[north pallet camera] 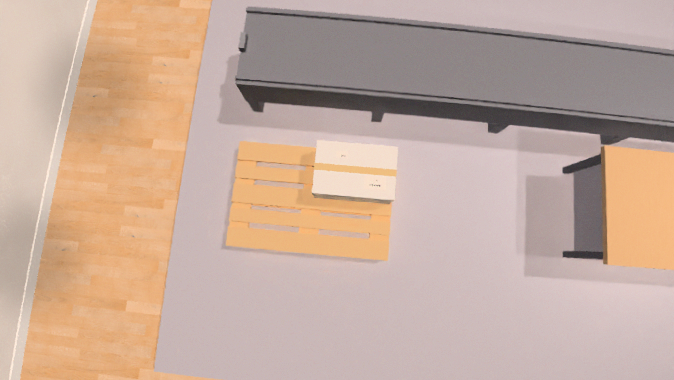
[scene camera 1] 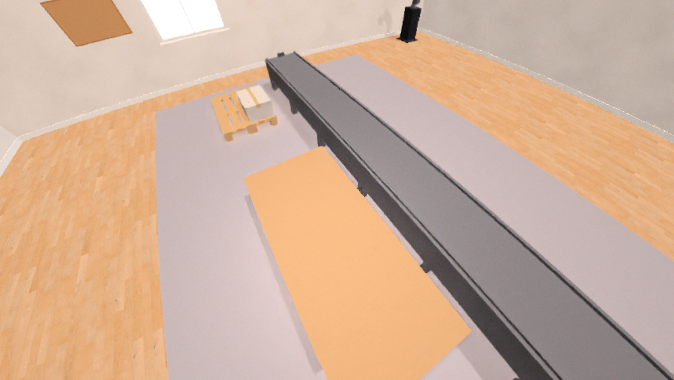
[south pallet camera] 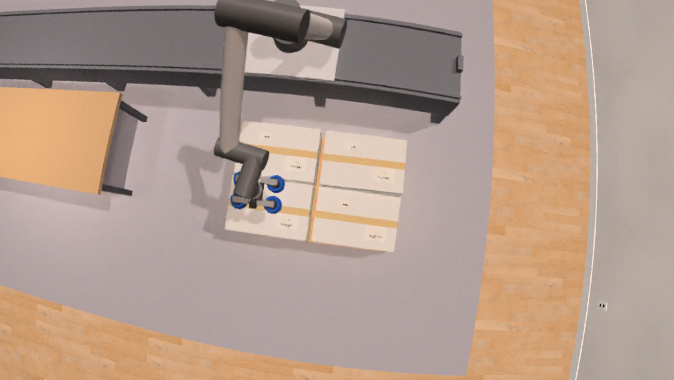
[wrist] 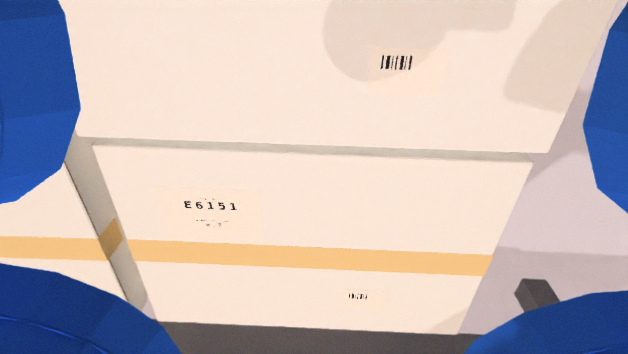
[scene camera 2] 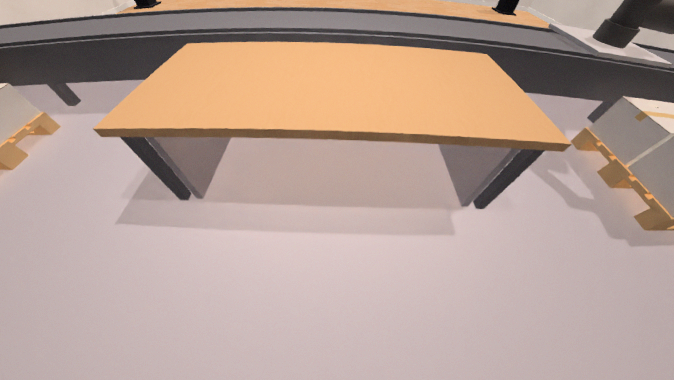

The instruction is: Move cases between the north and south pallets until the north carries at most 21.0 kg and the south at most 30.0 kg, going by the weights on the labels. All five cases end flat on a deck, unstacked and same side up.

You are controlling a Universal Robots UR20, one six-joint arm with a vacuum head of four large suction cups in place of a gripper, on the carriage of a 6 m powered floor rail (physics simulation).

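Pixels of known places: hand at its tool point: (wrist: 322, 250); arm's base at its link origin: (scene camera 2: 608, 41).
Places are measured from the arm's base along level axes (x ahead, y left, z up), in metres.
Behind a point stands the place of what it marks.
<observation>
My suction head (south pallet camera: 256, 192) @(y 0.006, x 1.132, z 0.159 m) (wrist: 314, 170) is open and holds no case. It hangs above the left half of the south pallet (scene camera 2: 614, 175) @(y -0.279, x 1.019, z -0.500 m) (south pallet camera: 314, 210) @(y 0.314, x 1.162, z -0.427 m). Four white taped cases lie flat there: rear left, E6151 (south pallet camera: 295, 137) @(y 0.132, x 0.694, z -0.149 m) (wrist: 325, 210) @(y -0.005, x 0.899, z -0.148 m), its weight too blurred to read; front left (south pallet camera: 265, 225) @(y 0.021, x 1.323, z -0.133 m) (wrist: 225, 75) @(y 0.112, x 1.092, z -0.132 m), its barcode showing in the wrist view; rear right (south pallet camera: 362, 175) @(y 0.623, x 0.900, z -0.139 m); front right (south pallet camera: 355, 235) @(y 0.629, x 1.306, z -0.176 m). One white case (scene camera 1: 257, 112) @(y -4.495, x 0.840, z -0.290 m) (north pallet camera: 355, 152) @(y -4.787, x 0.676, z -0.179 m) lies flat at the rear right of the north pallet (scene camera 1: 225, 120) @(y -4.810, x 1.300, z -0.426 m) (north pallet camera: 307, 245) @(y -5.073, x 1.344, z -0.427 m). Its label is too small to read.
A wooden table (scene camera 1: 340, 240) @(y -2.154, x 0.854, z -0.040 m) (scene camera 2: 325, 90) @(y -2.242, x 1.041, z -0.040 m) (north pallet camera: 640, 210) @(y -2.858, x 0.925, z -0.041 m) (south pallet camera: 50, 135) @(y -1.913, x 0.896, z -0.041 m) stands between the pallets. The dark floor rail (scene camera 1: 380, 135) (north pallet camera: 425, 65) (south pallet camera: 125, 40) runs behind them. My arm's pale carriage plate (scene camera 2: 575, 37) @(y -0.345, x 0.031, z 0.000 m) (south pallet camera: 320, 70) @(y 0.247, x 0.234, z -0.001 m) sits on the rail behind the south pallet.
</observation>
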